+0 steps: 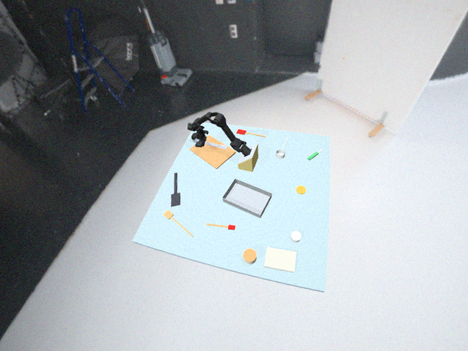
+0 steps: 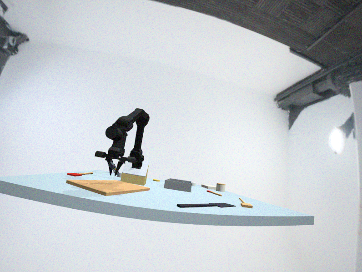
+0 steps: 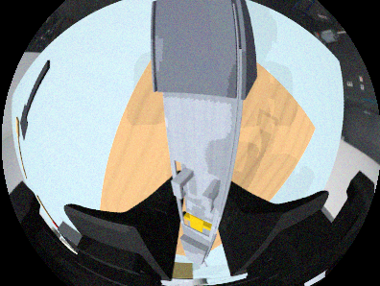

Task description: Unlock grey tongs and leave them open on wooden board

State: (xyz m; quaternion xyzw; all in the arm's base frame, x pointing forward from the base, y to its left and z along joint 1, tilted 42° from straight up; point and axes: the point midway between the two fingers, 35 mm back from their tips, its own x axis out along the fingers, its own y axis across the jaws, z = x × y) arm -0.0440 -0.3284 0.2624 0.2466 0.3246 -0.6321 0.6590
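My gripper tip is 1 cm past the wooden board, 7 cm to the right of it and 6 cm above it. Round my gripper tip: yellow lock piece 1 cm to the left, 4 cm above; then roasting tin 38 cm ahead, 51 cm to the left, 4 cm below; then black spatula 46 cm ahead, 5 cm to the right, 6 cm below.
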